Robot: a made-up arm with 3 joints. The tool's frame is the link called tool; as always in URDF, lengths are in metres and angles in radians. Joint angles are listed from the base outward. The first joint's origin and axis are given. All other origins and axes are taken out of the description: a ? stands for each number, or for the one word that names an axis. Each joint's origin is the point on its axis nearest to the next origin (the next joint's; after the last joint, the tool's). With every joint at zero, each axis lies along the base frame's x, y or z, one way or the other. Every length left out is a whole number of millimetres.
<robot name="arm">
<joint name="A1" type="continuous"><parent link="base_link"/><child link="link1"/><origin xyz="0 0.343 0.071"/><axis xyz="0 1 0"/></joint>
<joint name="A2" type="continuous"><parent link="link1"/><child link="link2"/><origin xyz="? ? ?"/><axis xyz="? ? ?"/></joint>
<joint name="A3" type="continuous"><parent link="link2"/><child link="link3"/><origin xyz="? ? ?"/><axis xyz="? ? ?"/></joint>
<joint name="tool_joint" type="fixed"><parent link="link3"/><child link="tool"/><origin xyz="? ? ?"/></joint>
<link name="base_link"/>
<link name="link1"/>
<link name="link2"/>
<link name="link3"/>
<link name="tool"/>
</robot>
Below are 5 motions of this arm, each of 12 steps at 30 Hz.
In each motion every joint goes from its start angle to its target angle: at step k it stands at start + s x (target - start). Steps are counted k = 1, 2, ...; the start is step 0. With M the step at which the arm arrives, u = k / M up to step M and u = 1 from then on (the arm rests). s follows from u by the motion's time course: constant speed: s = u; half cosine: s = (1 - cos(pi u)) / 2; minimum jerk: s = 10 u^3 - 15 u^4 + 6 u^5.
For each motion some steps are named. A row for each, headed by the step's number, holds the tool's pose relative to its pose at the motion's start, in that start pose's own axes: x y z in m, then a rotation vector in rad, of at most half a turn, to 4 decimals.
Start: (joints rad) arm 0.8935 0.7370 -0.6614
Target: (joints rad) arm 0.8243 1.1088 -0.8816
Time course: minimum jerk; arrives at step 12
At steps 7, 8, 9, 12:
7: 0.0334 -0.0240 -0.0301 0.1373 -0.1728 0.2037
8: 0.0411 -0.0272 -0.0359 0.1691 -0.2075 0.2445
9: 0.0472 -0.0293 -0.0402 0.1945 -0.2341 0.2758
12: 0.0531 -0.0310 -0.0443 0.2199 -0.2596 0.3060

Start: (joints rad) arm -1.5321 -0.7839 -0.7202
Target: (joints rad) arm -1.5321 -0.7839 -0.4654
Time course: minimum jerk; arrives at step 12
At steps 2, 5, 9, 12:
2: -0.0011 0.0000 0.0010 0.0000 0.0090 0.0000
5: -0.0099 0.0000 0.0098 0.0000 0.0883 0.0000
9: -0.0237 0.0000 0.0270 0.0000 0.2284 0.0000
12: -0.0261 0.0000 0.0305 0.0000 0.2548 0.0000

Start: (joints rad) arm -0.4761 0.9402 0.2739
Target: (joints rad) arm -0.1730 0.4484 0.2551
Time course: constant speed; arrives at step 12
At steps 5, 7, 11, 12:
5: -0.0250 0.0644 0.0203 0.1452 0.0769 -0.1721
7: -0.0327 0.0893 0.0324 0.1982 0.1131 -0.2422
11: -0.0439 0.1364 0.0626 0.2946 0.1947 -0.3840
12: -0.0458 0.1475 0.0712 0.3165 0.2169 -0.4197

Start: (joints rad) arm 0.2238 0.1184 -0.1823
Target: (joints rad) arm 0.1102 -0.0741 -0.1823
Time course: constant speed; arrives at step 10
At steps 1, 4, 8, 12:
1: 0.0016 0.0028 -0.0030 -0.0047 -0.0113 -0.0187
4: 0.0070 0.0112 -0.0119 -0.0175 -0.0453 -0.0751
8: 0.0155 0.0226 -0.0239 -0.0316 -0.0909 -0.1507
12: 0.0204 0.0283 -0.0298 -0.0373 -0.1137 -0.1886

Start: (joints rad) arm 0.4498 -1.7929 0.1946
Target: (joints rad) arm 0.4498 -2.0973 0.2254
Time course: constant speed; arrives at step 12
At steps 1, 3, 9, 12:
1: -0.0013 0.0053 0.0001 0.0049 0.0026 -0.0249
3: -0.0036 0.0159 0.0003 0.0150 0.0077 -0.0746
9: -0.0071 0.0484 0.0016 0.0467 0.0230 -0.2235
12: -0.0070 0.0648 0.0026 0.0635 0.0306 -0.2977

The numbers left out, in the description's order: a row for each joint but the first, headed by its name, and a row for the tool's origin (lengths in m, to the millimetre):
A2: xyz -0.075 0 -0.126, axis 0 0 1
A3: xyz -0.08 -0.044 0, axis 0 1 0
tool: xyz -0.106 0 -0.117

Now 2 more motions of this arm.
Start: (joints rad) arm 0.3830 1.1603 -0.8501
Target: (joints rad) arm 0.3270 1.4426 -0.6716
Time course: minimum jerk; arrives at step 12
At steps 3, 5, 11, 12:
3: -0.0011 -0.0034 0.0003 0.0182 0.0162 0.0235
5: -0.0033 -0.0119 0.0010 0.0591 0.0550 0.0801
11: -0.0059 -0.0378 0.0027 0.1549 0.1615 0.2407
12: -0.0059 -0.0380 0.0027 0.1556 0.1623 0.2420

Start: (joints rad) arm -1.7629 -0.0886 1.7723
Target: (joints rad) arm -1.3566 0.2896 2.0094
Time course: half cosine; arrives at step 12
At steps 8, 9, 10, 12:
8: -0.0875 -0.0388 0.0401 -0.2759 0.4819 -0.0654
9: -0.0971 -0.0424 0.0487 -0.3150 0.5480 -0.0716
10: -0.1040 -0.0449 0.0557 -0.3452 0.5985 -0.0759
12: -0.1094 -0.0468 0.0618 -0.3708 0.6409 -0.0792

